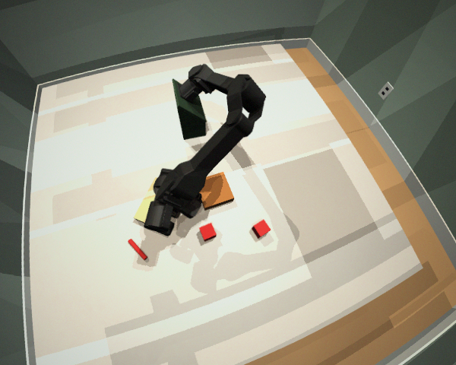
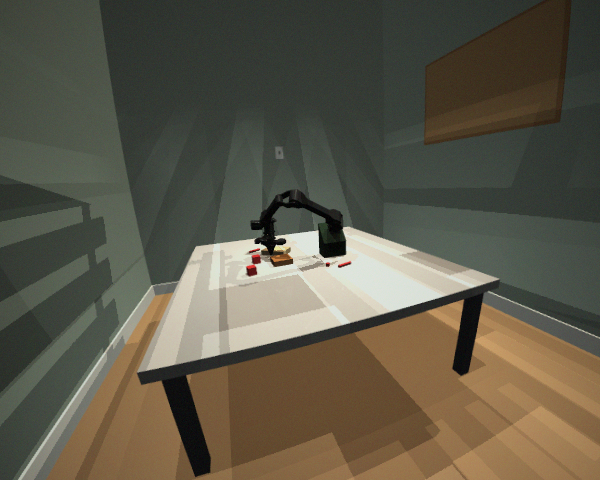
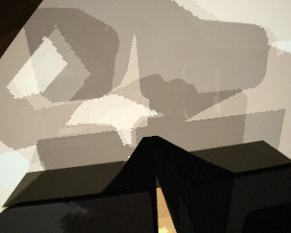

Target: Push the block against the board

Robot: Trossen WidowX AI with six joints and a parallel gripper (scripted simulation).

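My gripper tip is now 4 cm past the pale yellow board, 5 cm to the left of it and 1 cm below it. The rest, counted from my gripper tip: small red bit (25 cm behind, 29 cm to the left); then orange square block (4 cm behind, 14 cm to the left, 1 cm above).
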